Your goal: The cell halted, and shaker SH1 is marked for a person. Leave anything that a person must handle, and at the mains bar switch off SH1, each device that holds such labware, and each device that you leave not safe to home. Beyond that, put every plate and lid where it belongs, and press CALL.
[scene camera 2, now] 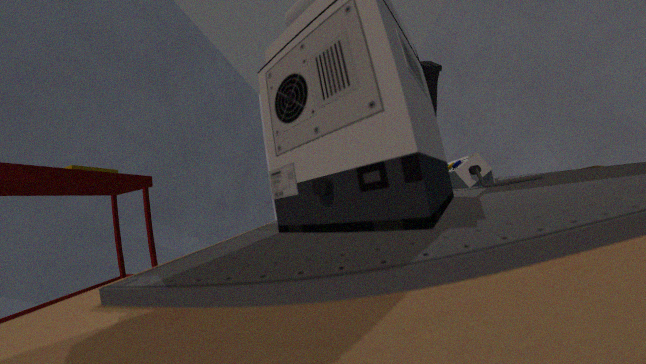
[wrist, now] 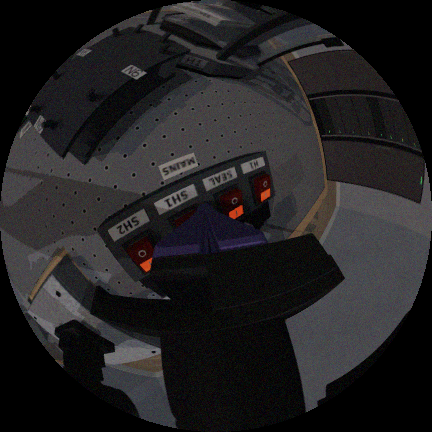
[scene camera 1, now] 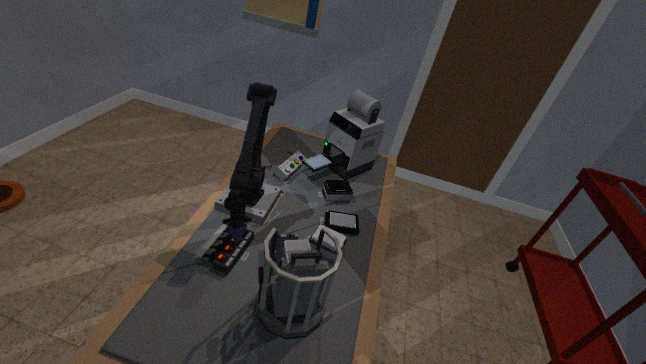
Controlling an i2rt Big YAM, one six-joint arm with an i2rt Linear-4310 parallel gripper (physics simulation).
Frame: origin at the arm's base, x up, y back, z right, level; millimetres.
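Seen in the pictures: gripper, fingertip midpoint: (wrist: pixel 204 209) (scene camera 1: pixel 236 243); arm's base, origin of the base link: (wrist: pixel 81 337) (scene camera 1: pixel 251 196).
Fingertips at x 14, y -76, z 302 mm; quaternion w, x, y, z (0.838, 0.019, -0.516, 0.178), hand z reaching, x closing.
Offsets run from my fingertips to a thing's top centre. "pt": to the spot under its first point.
The mains bar @[pt dx -11, dy -10, dz +59 mm] (scene camera 1: pixel 231 256) (wrist: pixel 165 200) lies beside the arm's base. In the wrist view its switches are labelled SH2, SH1, SEAL and H1. The SH2 switch @[dx +2, dy +10, dz -68 mm] (wrist: pixel 142 253), SEAL switch @[dx +2, dy +15, dz +32 mm] (wrist: pixel 233 201) and H1 switch @[dx +2, dy +17, dz +82 mm] (wrist: pixel 263 184) show orange light. My gripper (scene camera 1: pixel 237 237) (wrist: pixel 204 209) is shut and empty, its purple fingertips over the SH1 switch @[dx +2, dy +12, dz -18 mm] (wrist: pixel 185 217), whose lower part they hide. A button box @[dx +33, dy -2, dz -638 mm] (scene camera 1: pixel 291 166) (scene camera 2: pixel 471 170) stands near a plate @[dx +64, dy -146, dz -657 mm] (scene camera 1: pixel 317 161) at the white machine @[dx +405, dy -287, dz -878 mm] (scene camera 1: pixel 370 142) (scene camera 2: pixel 340 120). A light plate @[dx -22, dy -374, dz -360 mm] (scene camera 1: pixel 343 220) sits in a black-rimmed holder. Another white piece @[dx +31, dy -343, dz -178 mm] (scene camera 1: pixel 327 238) lies nearer the cage.
A tall round cage @[dx +291, dy -290, dz +146 mm] (scene camera 1: pixel 289 306) stands at the near end with a white piece @[pt dx +211, dy -270, dz +101 mm] (scene camera 1: pixel 298 248) inside. A low black-topped device @[dx +18, dy -297, dz -565 mm] (scene camera 1: pixel 337 189) stands mid-table. In the wrist view a dark board bears the N6 label @[pt dx +9, dy -148, dz -13 mm] (wrist: pixel 134 72). A red cart (scene camera 1: pixel 560 287) (scene camera 2: pixel 75 183) stands beyond the table.
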